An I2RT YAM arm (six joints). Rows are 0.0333 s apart.
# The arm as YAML. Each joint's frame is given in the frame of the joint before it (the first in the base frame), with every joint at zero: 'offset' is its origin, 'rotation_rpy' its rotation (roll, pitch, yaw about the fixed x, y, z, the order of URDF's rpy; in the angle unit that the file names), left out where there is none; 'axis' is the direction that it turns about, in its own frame. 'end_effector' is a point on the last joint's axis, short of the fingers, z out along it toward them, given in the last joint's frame.
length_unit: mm
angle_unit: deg
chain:
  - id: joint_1
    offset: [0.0, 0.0, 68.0]
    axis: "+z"
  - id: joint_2
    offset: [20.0, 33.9, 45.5]
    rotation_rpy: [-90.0, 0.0, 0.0]
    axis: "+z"
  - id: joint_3
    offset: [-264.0, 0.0, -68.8]
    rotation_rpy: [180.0, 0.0, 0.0]
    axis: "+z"
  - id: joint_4
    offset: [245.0, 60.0, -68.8]
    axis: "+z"
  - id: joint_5
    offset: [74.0, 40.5, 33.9]
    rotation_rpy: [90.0, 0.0, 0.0]
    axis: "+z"
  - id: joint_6
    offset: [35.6, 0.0, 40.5]
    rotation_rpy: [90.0, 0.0, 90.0]
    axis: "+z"
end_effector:
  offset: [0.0, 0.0, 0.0]
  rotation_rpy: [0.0, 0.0, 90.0]
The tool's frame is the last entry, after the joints.
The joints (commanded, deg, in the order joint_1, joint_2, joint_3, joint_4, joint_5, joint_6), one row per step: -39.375, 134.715, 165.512, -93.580, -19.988, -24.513; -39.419, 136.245, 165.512, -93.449, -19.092, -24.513; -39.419, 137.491, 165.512, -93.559, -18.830, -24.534; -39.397, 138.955, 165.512, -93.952, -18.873, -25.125; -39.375, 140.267, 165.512, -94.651, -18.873, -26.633; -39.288, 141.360, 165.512, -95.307, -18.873, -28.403; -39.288, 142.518, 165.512, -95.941, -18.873, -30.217; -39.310, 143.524, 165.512, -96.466, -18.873, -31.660; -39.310, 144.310, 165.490, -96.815, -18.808, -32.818; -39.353, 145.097, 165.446, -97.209, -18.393, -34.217; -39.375, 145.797, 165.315, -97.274, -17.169, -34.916; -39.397, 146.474, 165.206, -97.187, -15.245, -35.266; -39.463, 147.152, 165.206, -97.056, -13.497, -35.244
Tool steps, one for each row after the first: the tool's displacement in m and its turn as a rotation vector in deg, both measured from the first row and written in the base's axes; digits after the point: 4 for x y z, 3 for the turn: 0.0051, -0.0053, -0.0112, 0.268, 1.590, -0.444; 0.0092, -0.0088, -0.0206, 0.932, 2.791, -0.531; 0.0135, -0.0122, -0.0319, 1.827, 4.203, 0.032; 0.0168, -0.0146, -0.0423, 2.339, 5.735, 1.377; 0.0196, -0.0160, -0.0511, 2.579, 7.033, 3.029; 0.0221, -0.0181, -0.0604, 2.867, 8.328, 4.654; 0.0240, -0.0199, -0.0685, 3.194, 9.412, 5.942; 0.0256, -0.0212, -0.0749, 3.380, 10.254, 6.979; 0.0268, -0.0229, -0.0815, 3.282, 11.350, 8.087; 0.0279, -0.0251, -0.0878, 2.744, 12.778, 8.347; 0.0289, -0.0276, -0.0939, 1.758, 14.556, 8.094; 0.0297, -0.0303, -0.0995, 0.957, 16.126, 7.525
